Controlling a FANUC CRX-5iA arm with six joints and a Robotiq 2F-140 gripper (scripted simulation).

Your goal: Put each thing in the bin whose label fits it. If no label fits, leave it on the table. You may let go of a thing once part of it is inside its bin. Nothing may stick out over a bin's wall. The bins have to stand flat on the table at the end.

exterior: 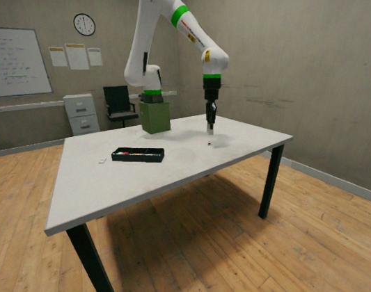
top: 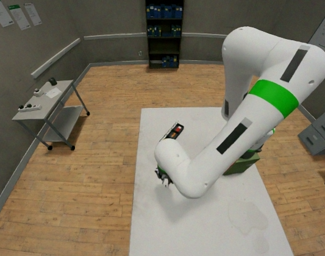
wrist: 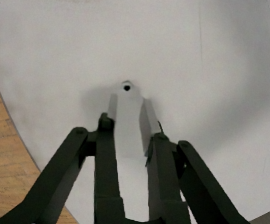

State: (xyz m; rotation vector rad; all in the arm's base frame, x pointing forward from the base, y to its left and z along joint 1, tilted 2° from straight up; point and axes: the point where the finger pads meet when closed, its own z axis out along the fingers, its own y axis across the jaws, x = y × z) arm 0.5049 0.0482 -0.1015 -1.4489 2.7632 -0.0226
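My gripper is now 320 mm to the left of the yellow ring, 90 mm above it and 80 mm past it. Also, from my hand: black bin tray 390 mm to the right, 150 mm behind, 80 mm below; then red piece 440 mm to the right, 220 mm behind, 90 mm below; then orange object 390 mm to the right, 160 mm behind, 90 mm below.
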